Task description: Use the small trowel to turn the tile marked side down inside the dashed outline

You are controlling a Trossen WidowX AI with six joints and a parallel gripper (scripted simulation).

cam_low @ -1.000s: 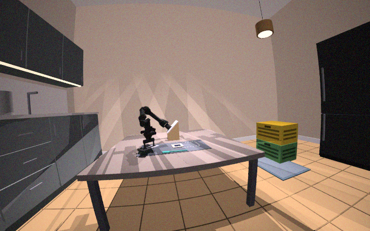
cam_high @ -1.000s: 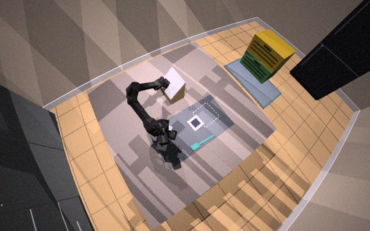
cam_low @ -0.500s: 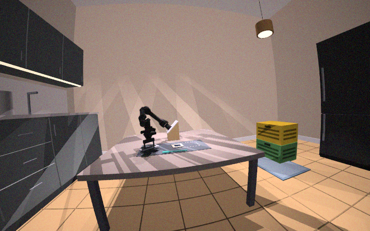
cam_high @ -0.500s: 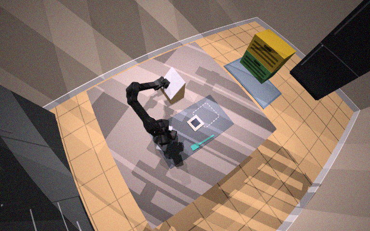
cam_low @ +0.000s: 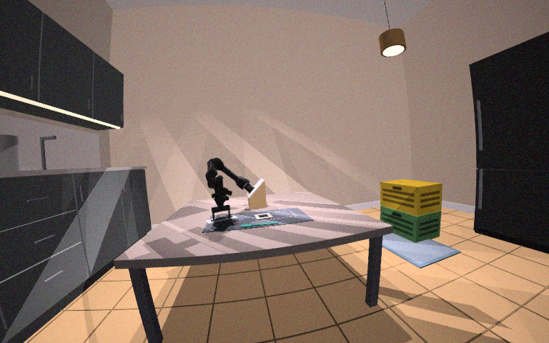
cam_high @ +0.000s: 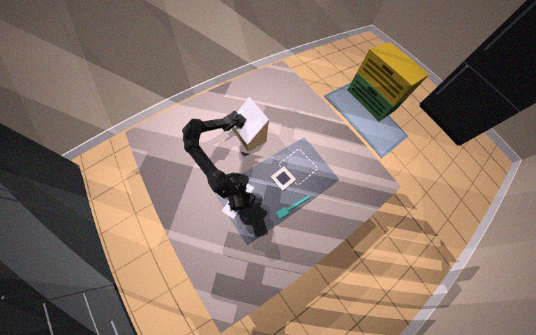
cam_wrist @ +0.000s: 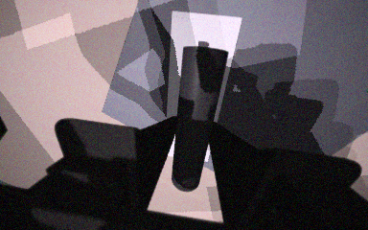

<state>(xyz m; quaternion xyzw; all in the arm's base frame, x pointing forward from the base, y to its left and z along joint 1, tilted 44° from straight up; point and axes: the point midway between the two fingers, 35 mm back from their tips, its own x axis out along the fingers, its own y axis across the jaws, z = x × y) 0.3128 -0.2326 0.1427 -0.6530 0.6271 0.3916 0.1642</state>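
My gripper tip is 220 mm to the right of the grey mat, 80 mm short of it and 80 mm above it. The rest, counted from my gripper tip: tile 270 mm to the left, 70 mm ahead, 60 mm below; then teal trowel 220 mm ahead, 190 mm to the left, 60 mm below.
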